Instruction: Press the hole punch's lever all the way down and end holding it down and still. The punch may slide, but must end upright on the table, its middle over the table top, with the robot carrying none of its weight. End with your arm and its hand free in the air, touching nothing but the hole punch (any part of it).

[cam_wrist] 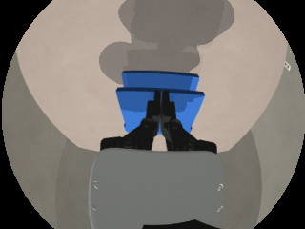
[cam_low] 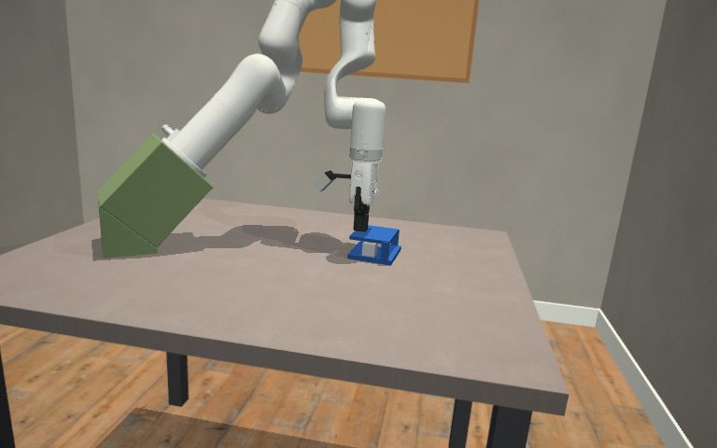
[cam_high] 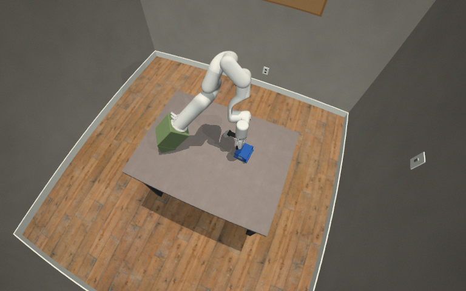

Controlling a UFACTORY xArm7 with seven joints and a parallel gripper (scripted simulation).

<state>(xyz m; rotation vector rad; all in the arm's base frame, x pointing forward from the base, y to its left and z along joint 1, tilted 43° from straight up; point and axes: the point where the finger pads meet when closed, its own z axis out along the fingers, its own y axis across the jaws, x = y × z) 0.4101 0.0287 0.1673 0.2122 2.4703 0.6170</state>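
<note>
The lever is 40 mm ahead of my hand and 30 mm below it. From my hand the other things lie so: blue hole punch 50 mm ahead, 40 mm below.
</note>
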